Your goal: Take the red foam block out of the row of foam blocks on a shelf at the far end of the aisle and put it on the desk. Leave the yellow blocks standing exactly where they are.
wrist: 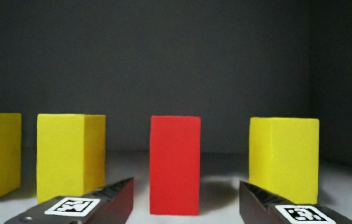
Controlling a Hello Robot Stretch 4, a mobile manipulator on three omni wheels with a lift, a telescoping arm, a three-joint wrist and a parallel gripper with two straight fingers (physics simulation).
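Frame: origin at the robot's base, x ahead, y left, z up, level; centimetres.
Where they show: gripper, fingertip midpoint: [185,195].
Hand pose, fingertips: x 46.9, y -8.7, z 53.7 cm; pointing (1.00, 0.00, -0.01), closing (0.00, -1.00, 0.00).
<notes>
Things, the pixels of their top centre, and the offset from my fingertips. "*": a spot on its surface instead. Level surfaces: height alone.
- red foam block at its top centre: [176,116] dx +6.1, dy +1.1, dz +5.9 cm
- shelf at its surface level: dz -3.1 cm
- third yellow block at a spot on its surface: [9,152] * dx +6.4, dy +19.8, dz +1.5 cm
The red foam block [175,165] stands upright on the shelf [165,219], near the middle of the wrist view. My gripper [185,195] is open, with one finger to the left and one to the right of the red block in the view. Neither finger touches the red block. A yellow block [70,155] stands left of it and another yellow block [285,157] stands right of it, each partly hidden low down by a finger. Part of a third yellow block [9,152] shows at the left edge.
A dark back wall [175,60] stands behind the row. A dark side wall [332,85] closes the shelf on the right. The yellow blocks stand close beyond the outer sides of the fingers in the view.
</notes>
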